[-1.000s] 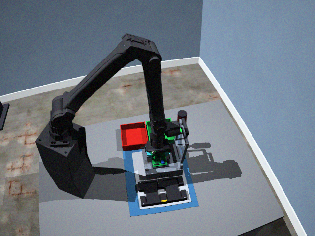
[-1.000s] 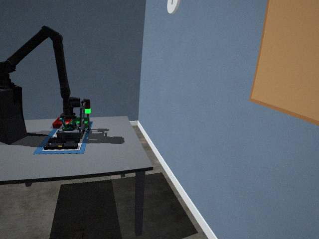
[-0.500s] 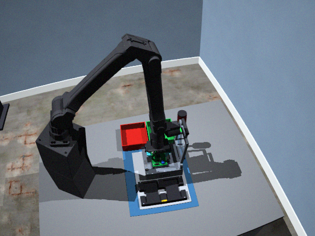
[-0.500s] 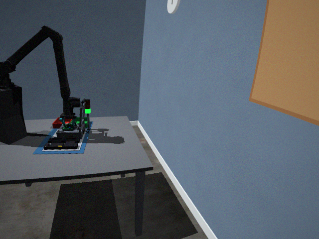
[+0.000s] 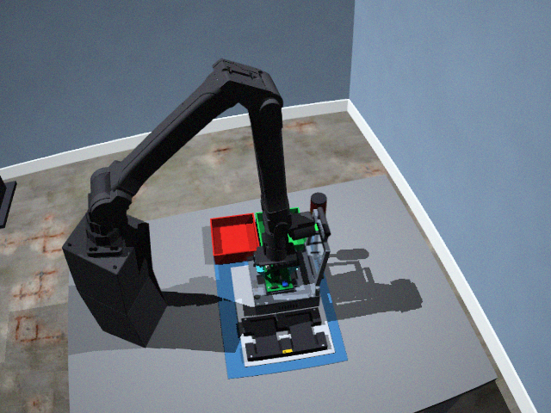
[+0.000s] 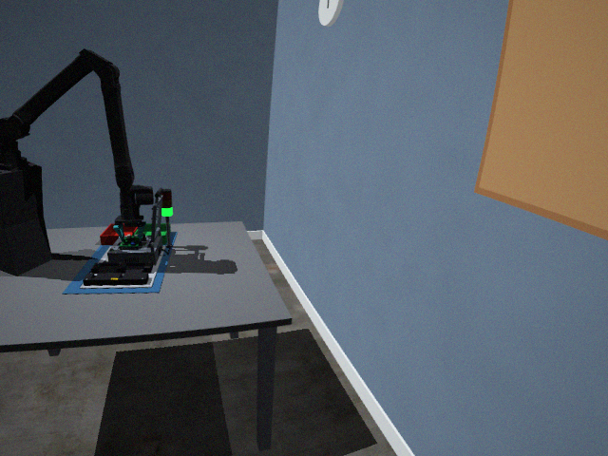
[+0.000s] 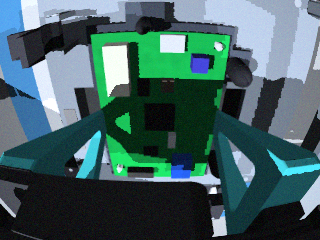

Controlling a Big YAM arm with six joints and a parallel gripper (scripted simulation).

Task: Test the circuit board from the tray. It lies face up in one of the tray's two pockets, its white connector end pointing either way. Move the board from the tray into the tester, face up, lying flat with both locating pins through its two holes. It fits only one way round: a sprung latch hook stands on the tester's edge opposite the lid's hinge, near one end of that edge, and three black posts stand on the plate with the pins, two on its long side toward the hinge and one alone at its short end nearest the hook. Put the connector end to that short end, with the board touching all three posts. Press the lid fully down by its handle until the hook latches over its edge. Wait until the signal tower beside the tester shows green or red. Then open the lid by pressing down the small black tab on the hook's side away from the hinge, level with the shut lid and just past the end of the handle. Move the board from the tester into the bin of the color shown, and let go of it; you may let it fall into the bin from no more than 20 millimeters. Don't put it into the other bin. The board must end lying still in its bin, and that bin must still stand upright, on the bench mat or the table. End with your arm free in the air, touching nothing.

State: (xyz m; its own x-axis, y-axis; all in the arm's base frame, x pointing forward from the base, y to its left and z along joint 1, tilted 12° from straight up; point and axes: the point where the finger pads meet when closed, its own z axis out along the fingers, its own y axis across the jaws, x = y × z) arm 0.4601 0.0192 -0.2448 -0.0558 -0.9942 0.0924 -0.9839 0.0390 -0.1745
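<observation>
Right now the black latch hook is 60 mm to the left of my hand, 60 mm behind it and 10 mm above it. Also, from my hand: green circuit board (right at my hand); then clear lid (110 mm ahead, 110 mm above, 10 mm to the right); then green bin (200 mm to the left, 60 mm below, 60 mm ahead).
</observation>
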